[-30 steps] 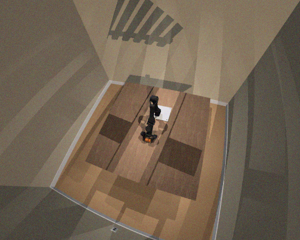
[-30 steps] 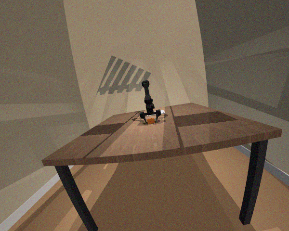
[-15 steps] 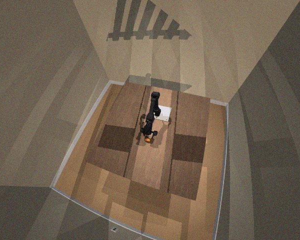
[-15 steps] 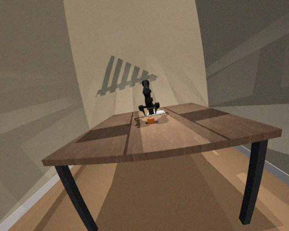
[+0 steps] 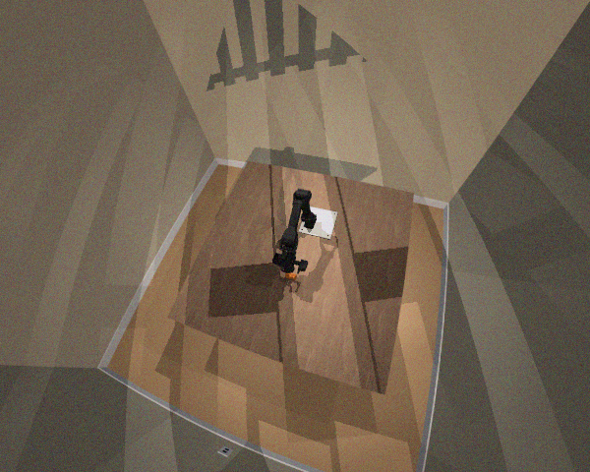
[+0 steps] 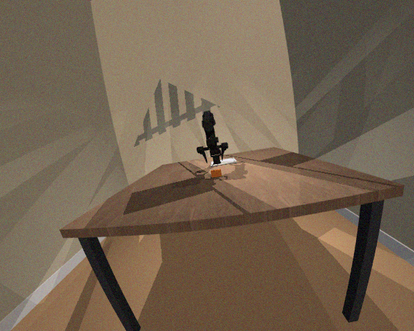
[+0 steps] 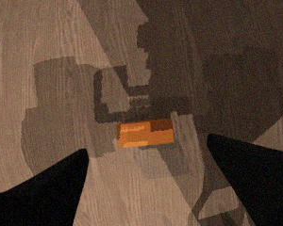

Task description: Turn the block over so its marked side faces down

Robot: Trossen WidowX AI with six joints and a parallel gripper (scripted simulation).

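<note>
Right now my gripper tip is 70 mm above the orange block.
</note>
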